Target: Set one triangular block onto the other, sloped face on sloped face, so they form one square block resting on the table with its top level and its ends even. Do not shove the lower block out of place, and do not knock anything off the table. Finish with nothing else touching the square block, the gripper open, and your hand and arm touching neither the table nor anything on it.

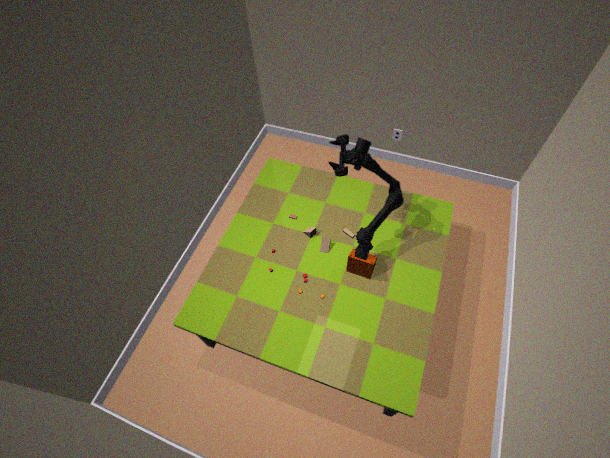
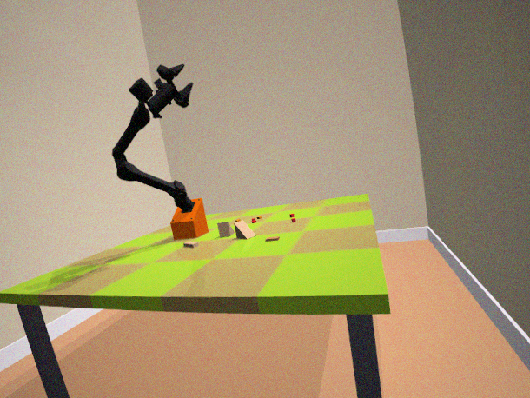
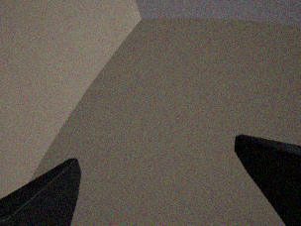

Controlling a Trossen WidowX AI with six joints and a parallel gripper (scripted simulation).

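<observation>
Now: the triangular block 10 cm ahead of my gripper tip, 3 cm to the left of it and 68 cm below it. Round my gripper tip: small flat tan piece (11 cm behind, 6 cm to the right, 68 cm below); small brown bar (25 cm ahead, 5 cm to the right, 69 cm below).
</observation>
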